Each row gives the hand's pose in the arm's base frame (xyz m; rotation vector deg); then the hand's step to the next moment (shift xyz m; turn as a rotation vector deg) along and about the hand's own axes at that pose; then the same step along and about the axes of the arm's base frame.
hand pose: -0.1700 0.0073 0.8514 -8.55 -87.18 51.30
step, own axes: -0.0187 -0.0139 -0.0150 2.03 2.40 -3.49
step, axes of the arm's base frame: 0.0226 -0.0138 -0.0080 1.75 4.35 -0.22
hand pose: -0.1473 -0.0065 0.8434 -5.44 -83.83 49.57
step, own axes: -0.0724 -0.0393 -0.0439 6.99 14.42 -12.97
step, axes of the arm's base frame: 0.0657 -0.0488 -0.0448 4.09 19.75 -4.28
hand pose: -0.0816 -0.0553 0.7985 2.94 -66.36 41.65
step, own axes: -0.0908 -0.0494 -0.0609 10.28 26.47 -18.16
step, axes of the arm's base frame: 0.0581 -0.0590 -0.0868 2.40 32.75 -7.60
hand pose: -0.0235 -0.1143 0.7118 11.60 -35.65 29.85
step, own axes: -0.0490 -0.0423 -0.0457 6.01 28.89 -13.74
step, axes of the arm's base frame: 0.0112 -0.0406 -0.0671 -4.03 31.62 -6.57
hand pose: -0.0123 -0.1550 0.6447 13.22 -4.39 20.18
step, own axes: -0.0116 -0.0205 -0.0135 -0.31 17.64 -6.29
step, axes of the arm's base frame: -0.0032 -0.0194 -0.0187 -6.25 17.49 -2.43
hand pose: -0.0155 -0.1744 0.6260 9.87 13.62 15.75
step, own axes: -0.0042 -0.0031 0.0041 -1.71 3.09 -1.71
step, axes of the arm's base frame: -0.0021 -0.0047 0.0042 -2.80 2.67 -0.66
